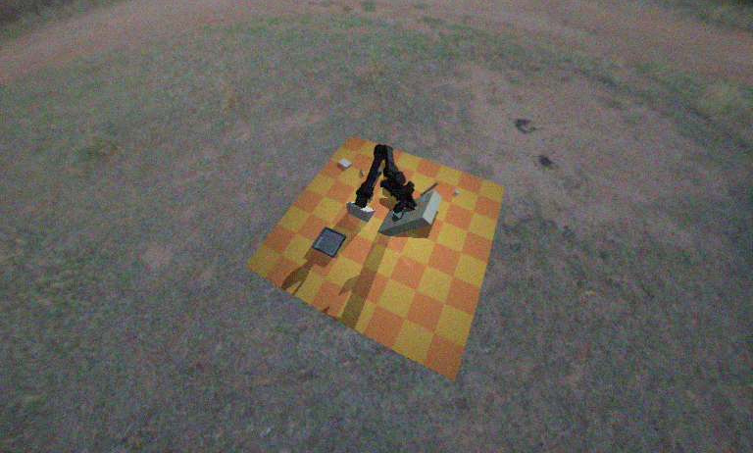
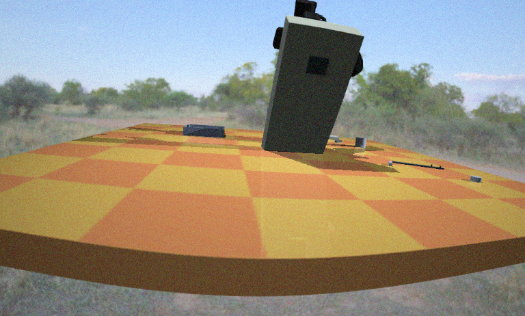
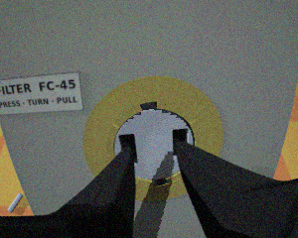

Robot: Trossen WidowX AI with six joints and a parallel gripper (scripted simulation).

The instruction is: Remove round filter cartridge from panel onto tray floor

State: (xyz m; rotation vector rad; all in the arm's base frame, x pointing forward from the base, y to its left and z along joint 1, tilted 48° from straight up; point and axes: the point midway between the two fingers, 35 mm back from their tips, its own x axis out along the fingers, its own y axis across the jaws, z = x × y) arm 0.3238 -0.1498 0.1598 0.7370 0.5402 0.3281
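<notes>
The round filter cartridge lies 2 cm ahead of my gripper tip and 1 cm below it. From my gripper tip the other things lie so: pale box 68 cm behind, 30 cm to the left, 26 cm below; then grey service panel 3 cm behind, 9 cm below; then tray 40 cm behind, 31 cm to the right, 26 cm below.
</notes>
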